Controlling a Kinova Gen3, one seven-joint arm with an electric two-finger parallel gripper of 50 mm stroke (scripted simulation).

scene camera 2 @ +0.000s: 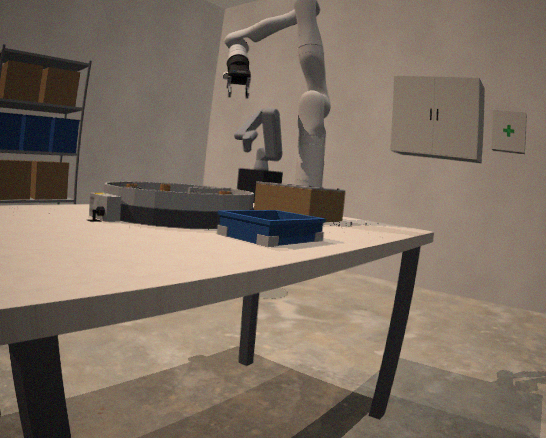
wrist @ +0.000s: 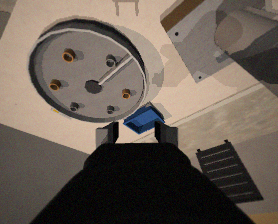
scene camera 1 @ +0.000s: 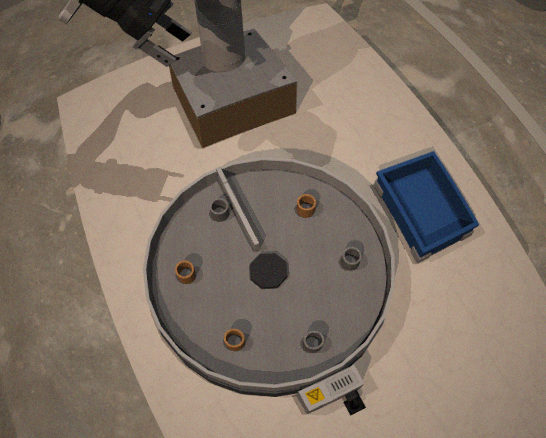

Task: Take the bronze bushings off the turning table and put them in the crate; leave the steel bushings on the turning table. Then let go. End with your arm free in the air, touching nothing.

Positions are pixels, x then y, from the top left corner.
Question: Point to a blue crate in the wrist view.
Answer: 142,120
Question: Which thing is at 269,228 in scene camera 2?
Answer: A blue crate.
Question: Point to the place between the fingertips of my gripper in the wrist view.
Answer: At 136,129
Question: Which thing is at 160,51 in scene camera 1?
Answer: My gripper.
